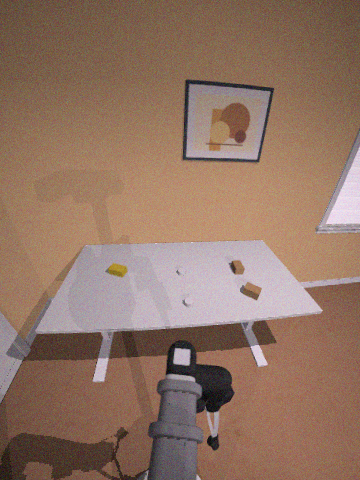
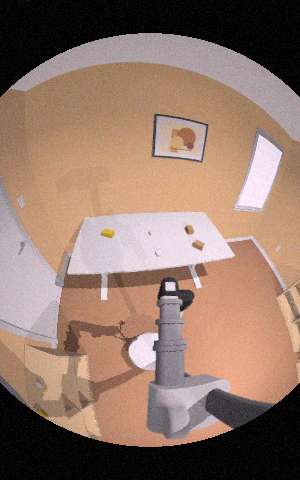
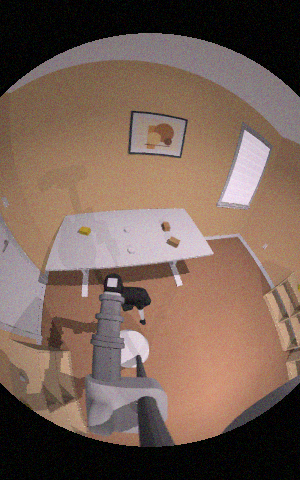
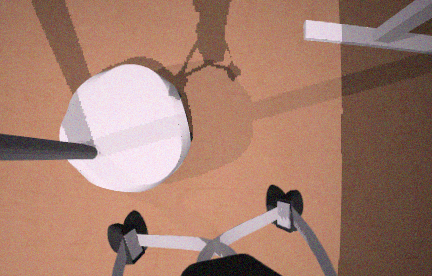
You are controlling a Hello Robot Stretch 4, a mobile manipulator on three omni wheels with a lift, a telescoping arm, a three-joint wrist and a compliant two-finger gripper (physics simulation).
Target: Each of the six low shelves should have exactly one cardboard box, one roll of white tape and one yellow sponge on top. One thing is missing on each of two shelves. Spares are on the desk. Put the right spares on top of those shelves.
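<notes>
The white desk (image 1: pixel 150 315) (image 2: pixel 125 265) (image 3: pixel 100 260) stands against the wall ahead. A yellow sponge (image 1: pixel 118 270) (image 2: pixel 108 233) (image 3: pixel 85 231) lies on its left part. Two white tape rolls (image 1: pixel 188 301) (image 2: pixel 158 253) (image 3: pixel 130 250) lie near its middle, the other one (image 1: pixel 181 271) farther back. Two cardboard boxes lie on its right part, one nearer (image 1: pixel 252 291) (image 2: pixel 198 245) (image 3: pixel 173 242) and one farther back (image 1: pixel 237 267) (image 2: pixel 189 229) (image 3: pixel 166 226). My gripper (image 4: pixel 206 214) is open and empty above the floor, in front of the desk.
A low wooden shelf (image 2: pixel 42 370) (image 3: pixel 35 365) stands at the lower left, partly in shadow. More shelves (image 2: pixel 291 305) (image 3: pixel 280 312) stand at the right edge. The white round robot base (image 4: pixel 130 130) is below the arm. A grey door (image 2: pixel 25 285) is at the left.
</notes>
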